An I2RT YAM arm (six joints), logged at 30 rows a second.
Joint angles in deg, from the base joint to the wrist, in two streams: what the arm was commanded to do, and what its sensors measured. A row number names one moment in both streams.
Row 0, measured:
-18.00 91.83 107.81 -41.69 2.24 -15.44
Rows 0 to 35, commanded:
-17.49 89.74 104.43 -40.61 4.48 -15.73
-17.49 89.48 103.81 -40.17 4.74 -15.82
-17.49 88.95 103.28 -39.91 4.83 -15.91
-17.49 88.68 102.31 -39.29 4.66 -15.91
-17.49 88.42 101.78 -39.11 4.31 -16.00
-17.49 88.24 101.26 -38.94 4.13 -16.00
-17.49 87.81 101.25 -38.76 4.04 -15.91
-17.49 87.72 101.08 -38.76 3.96 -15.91
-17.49 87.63 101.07 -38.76 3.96 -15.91
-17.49 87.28 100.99 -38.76 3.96 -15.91
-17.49 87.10 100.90 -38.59 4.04 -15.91
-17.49 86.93 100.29 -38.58 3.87 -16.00
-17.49 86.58 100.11 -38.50 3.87 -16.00
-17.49 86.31 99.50 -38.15 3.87 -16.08
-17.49 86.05 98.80 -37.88 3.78 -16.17
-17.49 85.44 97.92 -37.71 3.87 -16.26
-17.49 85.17 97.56 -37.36 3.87 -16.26
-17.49 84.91 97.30 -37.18 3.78 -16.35
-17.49 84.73 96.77 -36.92 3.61 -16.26
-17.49 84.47 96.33 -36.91 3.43 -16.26
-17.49 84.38 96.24 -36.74 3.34 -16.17
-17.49 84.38 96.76 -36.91 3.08 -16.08
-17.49 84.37 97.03 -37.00 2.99 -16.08
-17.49 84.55 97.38 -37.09 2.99 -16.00
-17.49 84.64 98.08 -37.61 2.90 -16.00
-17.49 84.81 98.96 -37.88 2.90 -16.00
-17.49 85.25 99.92 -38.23 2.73 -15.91
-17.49 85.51 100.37 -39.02 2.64 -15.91
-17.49 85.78 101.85 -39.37 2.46 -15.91
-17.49 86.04 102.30 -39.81 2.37 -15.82
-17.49 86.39 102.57 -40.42 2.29 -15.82
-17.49 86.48 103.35 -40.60 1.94 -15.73
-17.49 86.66 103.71 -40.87 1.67 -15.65
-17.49 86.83 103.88 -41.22 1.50 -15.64
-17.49 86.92 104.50 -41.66 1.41 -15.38
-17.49 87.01 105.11 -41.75 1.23 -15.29
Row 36, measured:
-17.96 86.61 101.54 -40.88 2.37 -15.51
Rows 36 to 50, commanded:
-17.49 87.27 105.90 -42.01 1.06 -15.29
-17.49 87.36 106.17 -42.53 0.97 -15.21
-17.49 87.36 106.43 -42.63 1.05 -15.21
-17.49 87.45 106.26 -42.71 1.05 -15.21
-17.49 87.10 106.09 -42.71 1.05 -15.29
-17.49 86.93 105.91 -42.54 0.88 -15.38
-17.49 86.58 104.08 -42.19 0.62 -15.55
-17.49 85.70 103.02 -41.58 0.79 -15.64
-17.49 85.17 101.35 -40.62 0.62 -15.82
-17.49 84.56 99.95 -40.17 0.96 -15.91
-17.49 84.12 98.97 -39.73 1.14 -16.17
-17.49 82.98 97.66 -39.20 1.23 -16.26
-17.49 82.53 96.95 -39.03 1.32 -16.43
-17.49 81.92 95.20 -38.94 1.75 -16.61
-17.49 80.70 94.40 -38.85 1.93 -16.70
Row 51, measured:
-17.96 84.97 96.64 -40.91 1.69 -15.90
